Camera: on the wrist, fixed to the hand. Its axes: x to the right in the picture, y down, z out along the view.
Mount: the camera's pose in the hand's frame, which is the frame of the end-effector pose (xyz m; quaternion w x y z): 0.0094 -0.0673 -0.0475 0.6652 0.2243 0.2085 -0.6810
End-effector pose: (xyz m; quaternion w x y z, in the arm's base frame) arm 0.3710 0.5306 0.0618 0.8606 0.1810 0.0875 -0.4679
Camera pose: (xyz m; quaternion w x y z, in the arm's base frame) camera 0.3207 0.5086 -0.0003 0.1950 0.3514 0.2559 -0.8792
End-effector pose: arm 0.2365 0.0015 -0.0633 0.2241 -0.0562 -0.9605 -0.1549
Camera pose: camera 0.2358 -0.0771 -0.0370 0.2565 0.6993 -0.6652 -0.0519
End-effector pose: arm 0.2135 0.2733 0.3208 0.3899 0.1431 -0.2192 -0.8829
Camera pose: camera 0.1854 0.2935 0.2455 0.3283 -0.5160 0.1651 0.7738
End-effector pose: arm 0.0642 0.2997 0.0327 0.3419 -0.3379 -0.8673 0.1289
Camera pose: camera 0.0579 0.2560 0.1029 0.5719 0.4157 -0.7069 -0.0230
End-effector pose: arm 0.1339 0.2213 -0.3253 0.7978 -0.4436 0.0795 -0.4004
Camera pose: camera 0.0790 0.1648 -0.2994 0.3410 -0.0868 -0.1727 -0.9200
